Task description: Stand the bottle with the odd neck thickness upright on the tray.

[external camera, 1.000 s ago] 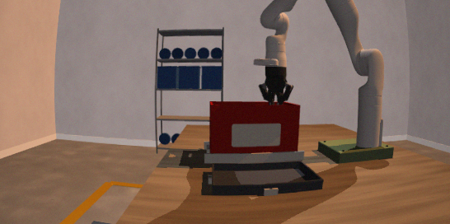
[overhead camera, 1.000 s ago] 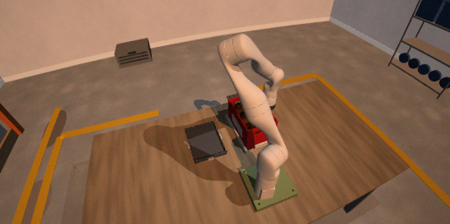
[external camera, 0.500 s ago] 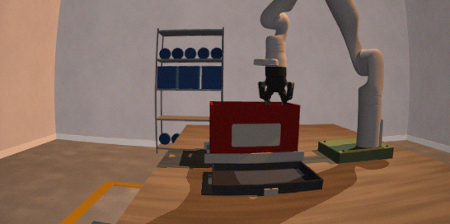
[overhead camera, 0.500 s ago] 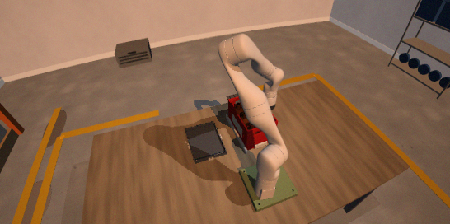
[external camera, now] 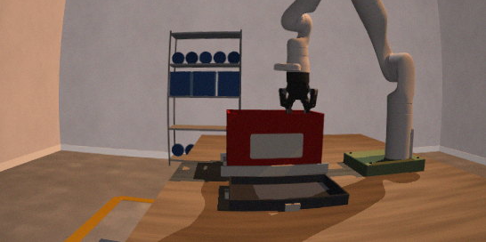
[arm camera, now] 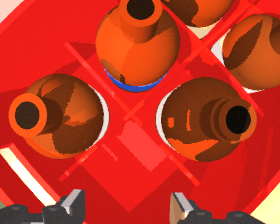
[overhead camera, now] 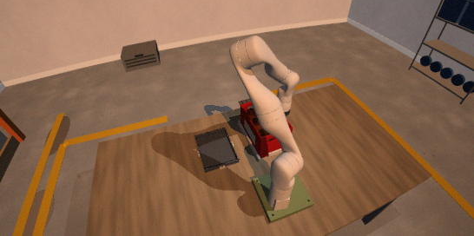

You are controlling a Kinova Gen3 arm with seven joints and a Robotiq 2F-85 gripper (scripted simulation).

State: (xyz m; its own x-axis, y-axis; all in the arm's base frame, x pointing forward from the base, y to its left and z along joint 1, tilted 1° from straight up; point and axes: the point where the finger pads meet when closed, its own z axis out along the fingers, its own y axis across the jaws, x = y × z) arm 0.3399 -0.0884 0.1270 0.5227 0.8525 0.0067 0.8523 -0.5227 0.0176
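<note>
The red crate lies 80 mm ahead of my hand, 60 mm to the left of it and 70 mm below it. From my hand the other things lie so: dark tray 20 mm ahead, 350 mm to the left, 140 mm below.
</note>
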